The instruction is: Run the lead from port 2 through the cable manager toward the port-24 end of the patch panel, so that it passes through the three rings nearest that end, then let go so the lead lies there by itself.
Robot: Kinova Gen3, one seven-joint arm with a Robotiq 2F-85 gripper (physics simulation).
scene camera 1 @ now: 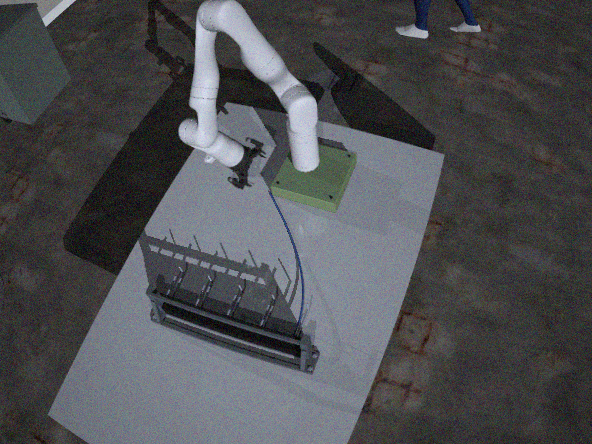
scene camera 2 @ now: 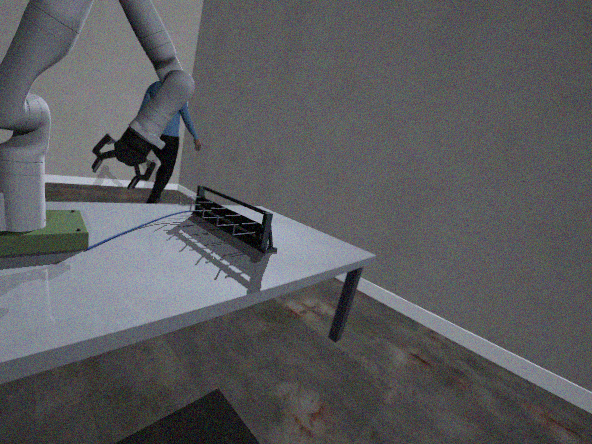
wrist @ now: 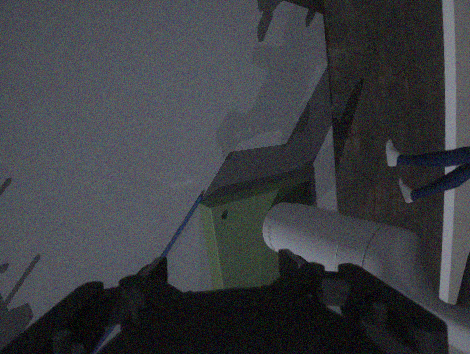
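The blue lead (scene camera 1: 295, 247) (scene camera 2: 130, 231) (wrist: 183, 226) runs in a loose curve from the right end of the black patch panel (scene camera 1: 306, 352) (scene camera 2: 267, 232), as seen in scene camera 1, to the near corner of the robot's green base block. Its free end (scene camera 1: 270, 192) (wrist: 202, 194) is by that corner. The thin rings (scene camera 1: 236, 300) of the cable manager stick out toward the robot; the lead lies outside the three left ones in scene camera 1. Whether it passes the rightmost ring is unclear. My gripper (scene camera 1: 256, 171) (scene camera 2: 113, 178) (wrist: 224, 266) is open and empty, above the table and left of the lead's free end.
The green base block (scene camera 1: 320, 187) (scene camera 2: 70, 237) (wrist: 245, 235) carries the white arm base (scene camera 1: 304, 145) (scene camera 2: 25, 195). Dark shadows of the panel and rings fall on the white table (scene camera 1: 375, 250) (scene camera 2: 125, 290). A person (scene camera 2: 172, 125) stands beyond the table.
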